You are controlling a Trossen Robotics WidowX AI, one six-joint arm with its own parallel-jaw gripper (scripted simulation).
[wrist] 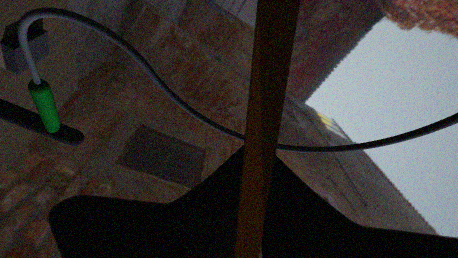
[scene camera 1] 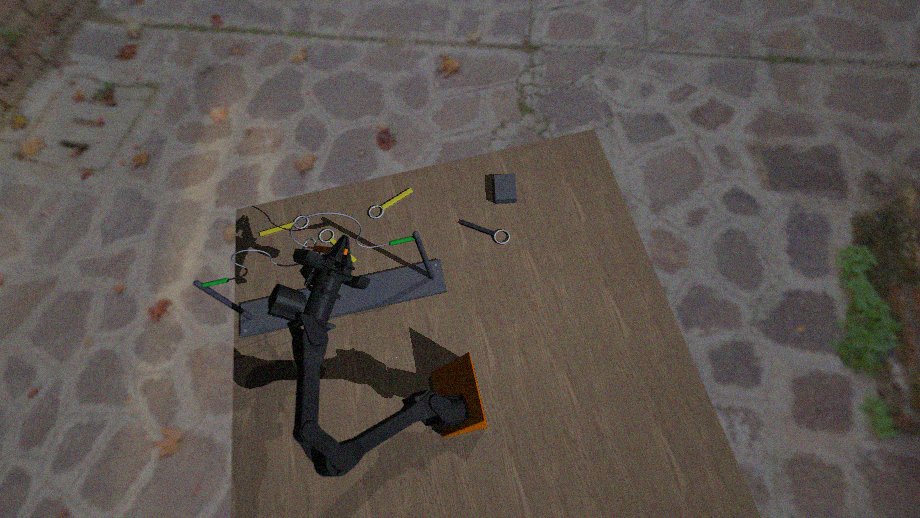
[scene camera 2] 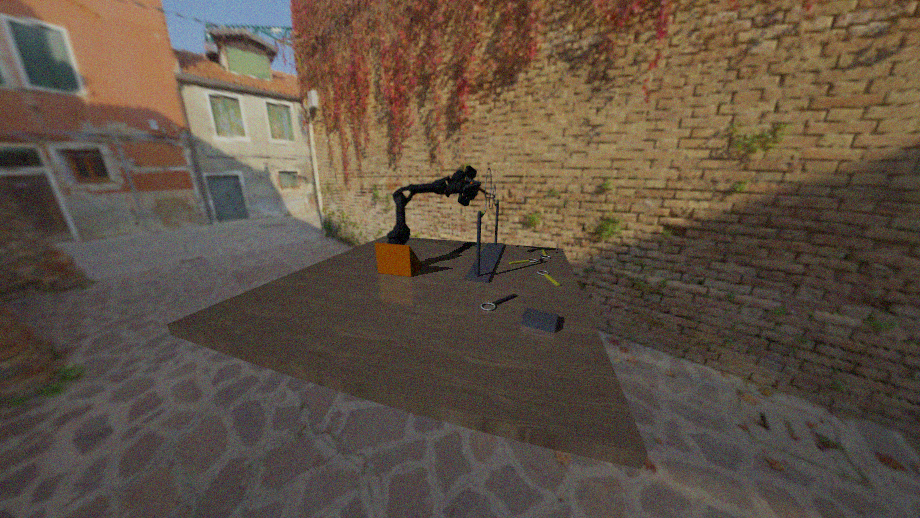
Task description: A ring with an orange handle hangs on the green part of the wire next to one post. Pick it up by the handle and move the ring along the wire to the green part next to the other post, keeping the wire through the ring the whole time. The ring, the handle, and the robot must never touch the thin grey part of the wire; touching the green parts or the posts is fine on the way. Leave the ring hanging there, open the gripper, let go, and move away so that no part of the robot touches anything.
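Note:
My gripper point(scene camera 1: 345, 235) is there for me to see, and I can see the gripper point(wrist: 254, 154) from the wrist as well.

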